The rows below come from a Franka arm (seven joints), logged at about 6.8 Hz.
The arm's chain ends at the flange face. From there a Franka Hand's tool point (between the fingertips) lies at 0.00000 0.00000 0.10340 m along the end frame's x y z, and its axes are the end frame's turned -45 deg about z.
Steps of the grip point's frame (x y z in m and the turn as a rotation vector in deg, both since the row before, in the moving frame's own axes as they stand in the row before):
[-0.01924, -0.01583, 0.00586, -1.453, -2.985, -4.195]
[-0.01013, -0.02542, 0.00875, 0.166, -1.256, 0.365]
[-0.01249, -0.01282, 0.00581, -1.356, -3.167, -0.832]
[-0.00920, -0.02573, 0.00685, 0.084, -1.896, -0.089]
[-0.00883, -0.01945, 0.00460, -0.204, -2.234, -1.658]
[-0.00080, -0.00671, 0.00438, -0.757, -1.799, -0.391]
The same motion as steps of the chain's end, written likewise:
[-0.02305, -0.00332, 0.00603, -3.138, -1.083, -4.195]
[-0.02332, -0.01220, 0.00878, -0.771, -1.006, 0.365]
[-0.01563, -0.00602, 0.00600, -3.198, -1.281, -0.832]
[-0.02217, -0.01400, 0.00691, -1.281, -1.400, -0.089]
[-0.01745, -0.01066, 0.00468, -1.724, -1.435, -1.658]
[-0.00399, -0.00744, 0.00444, -1.807, -0.737, -0.391]

